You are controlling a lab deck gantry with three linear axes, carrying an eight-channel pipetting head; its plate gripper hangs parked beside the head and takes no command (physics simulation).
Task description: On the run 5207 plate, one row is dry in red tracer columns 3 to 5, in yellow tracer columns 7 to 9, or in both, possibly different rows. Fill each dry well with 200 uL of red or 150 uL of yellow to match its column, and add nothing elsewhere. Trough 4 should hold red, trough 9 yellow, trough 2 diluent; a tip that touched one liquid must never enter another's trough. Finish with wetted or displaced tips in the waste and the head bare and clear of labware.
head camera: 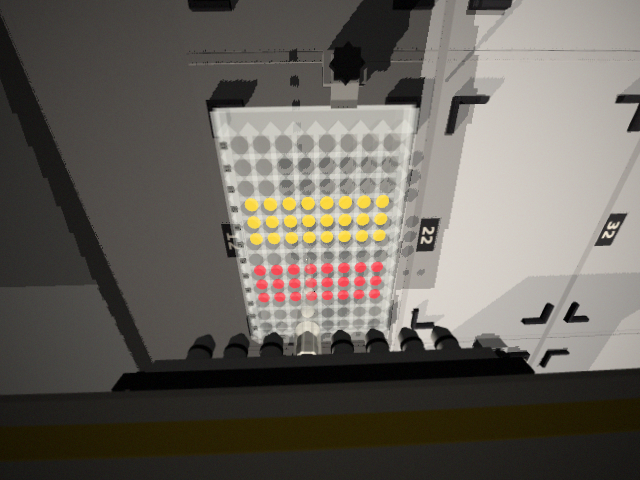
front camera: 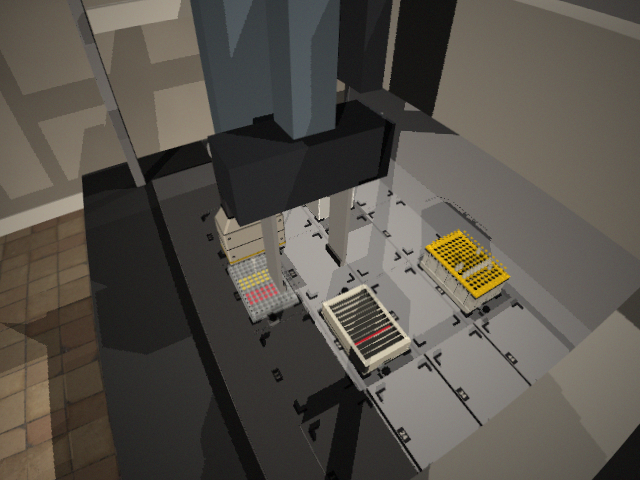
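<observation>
The plate (front camera: 258, 316) (head camera: 315, 114) lies under the head. In the head view its three yellow columns (head camera: 326, 203) and three red columns (head camera: 327, 282) show colour in every well; the other wells look grey. The head (front camera: 305, 170) (head camera: 330, 379) hangs above. One clear tip (head camera: 307, 341) sits on the fourth nozzle from the left, over the plate; its liquid cannot be made out. The other nozzles are bare. The slatted trough rack (front camera: 385, 356) shows one red trough (front camera: 373, 335); yellow and diluent cannot be made out. The parked gripper (front camera: 310, 274) has its two pale paddles wide apart, with nothing held.
A yellow tip rack (front camera: 491, 291) stands at the right, with pale tips (front camera: 475, 267) on part of its top. A beige stack (front camera: 248, 248) stands behind the plate. A white object (front camera: 320, 208) shows partly behind the head. A black knob (head camera: 346, 63) stands beyond the plate's far end.
</observation>
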